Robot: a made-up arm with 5 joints.
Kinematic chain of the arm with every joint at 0, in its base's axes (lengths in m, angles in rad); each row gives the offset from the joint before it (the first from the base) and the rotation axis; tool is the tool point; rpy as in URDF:
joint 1: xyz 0.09 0 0.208 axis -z
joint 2: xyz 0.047 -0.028 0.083 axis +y
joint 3: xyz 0.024 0 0.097 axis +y
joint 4: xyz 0.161 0 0.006 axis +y
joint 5: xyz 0.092 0.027 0 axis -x
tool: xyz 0 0 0 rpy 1.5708 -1.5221 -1.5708
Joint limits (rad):
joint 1: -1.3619..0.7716
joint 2: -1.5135..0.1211
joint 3: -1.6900..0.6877
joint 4: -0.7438..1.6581
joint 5: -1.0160..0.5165
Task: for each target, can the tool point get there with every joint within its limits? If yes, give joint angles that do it. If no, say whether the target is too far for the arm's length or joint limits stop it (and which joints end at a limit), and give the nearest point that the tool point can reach.
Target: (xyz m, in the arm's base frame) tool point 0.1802 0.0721 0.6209
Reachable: yes | joints -0.6830 -0.4986 -0.7412 0.2074 -0.2366
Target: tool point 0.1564 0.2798 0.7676
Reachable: no: too far | nearest point 0.1366 0.1965 0.6076 | short by 0.181 m
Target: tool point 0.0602 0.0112 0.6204
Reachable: yes | joints 0.3901 -0.9290 -0.6180 -0.1695 -0.1152
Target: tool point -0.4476 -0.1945 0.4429
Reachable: no: too far | nearest point -0.1873 -0.1003 0.3782 | short by 0.284 m
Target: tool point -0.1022 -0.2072 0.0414
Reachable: no: joint limits stop it (at a limit: joint 2, joint 3, joint 4) | nearest point -0.0953 -0.1998 0.2382 | short by 0.197 m
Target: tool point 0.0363 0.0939 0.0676
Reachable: no: joint limits stop it (at a limit: joint 1, joint 2, joint 3) | nearest point 0.1226 0.1487 0.1923 | short by 0.161 m
